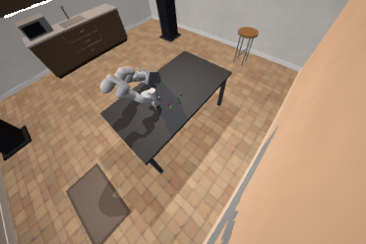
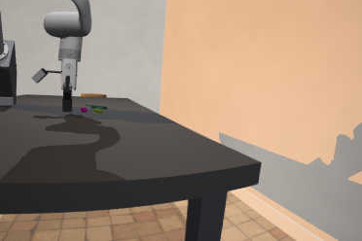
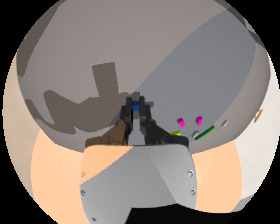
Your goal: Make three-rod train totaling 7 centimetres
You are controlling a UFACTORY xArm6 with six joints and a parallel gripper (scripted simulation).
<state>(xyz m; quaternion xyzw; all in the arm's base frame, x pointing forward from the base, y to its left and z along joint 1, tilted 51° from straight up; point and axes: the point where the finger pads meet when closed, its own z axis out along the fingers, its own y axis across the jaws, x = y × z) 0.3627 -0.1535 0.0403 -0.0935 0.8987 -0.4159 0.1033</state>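
The green rod is 230 mm to the left of my hand, 110 mm ahead of it and 30 mm below it. Also, from my hand: blue rod: 20 mm below; lime rod: 110 mm ahead, 90 mm to the left, 30 mm below; magenta rod: 100 mm to the left, 50 mm ahead, 30 mm below.
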